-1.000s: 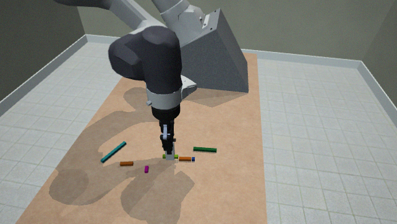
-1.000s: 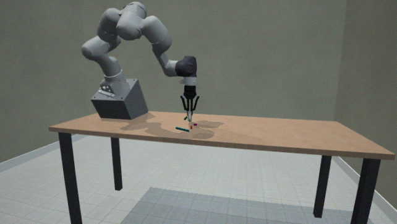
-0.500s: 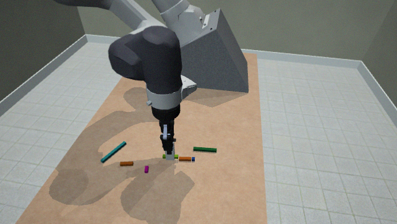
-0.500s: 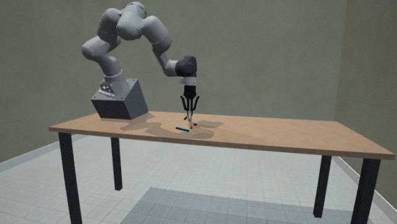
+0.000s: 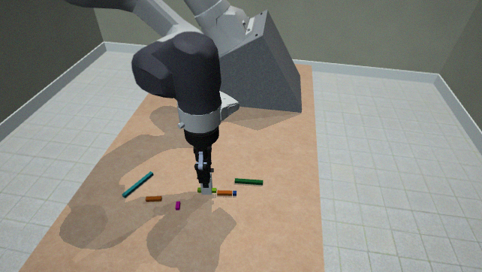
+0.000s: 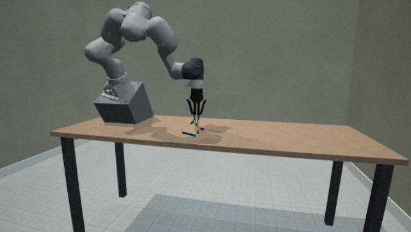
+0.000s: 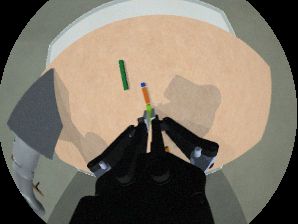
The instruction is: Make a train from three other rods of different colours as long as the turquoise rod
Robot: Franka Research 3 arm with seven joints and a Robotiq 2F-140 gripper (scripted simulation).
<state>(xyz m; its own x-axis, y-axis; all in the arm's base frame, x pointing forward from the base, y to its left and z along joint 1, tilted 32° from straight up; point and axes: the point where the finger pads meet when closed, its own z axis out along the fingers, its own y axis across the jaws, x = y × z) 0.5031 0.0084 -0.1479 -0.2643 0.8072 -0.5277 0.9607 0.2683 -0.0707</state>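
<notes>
The blue rod lies 7 cm to the left of my hand, 4 cm below it and 2 cm behind it. Round my hand: green rod (10 cm to the left, 7 cm behind, 4 cm below); magenta rod (6 cm to the right, 6 cm ahead, 4 cm below); lime rod (3 cm below).
</notes>
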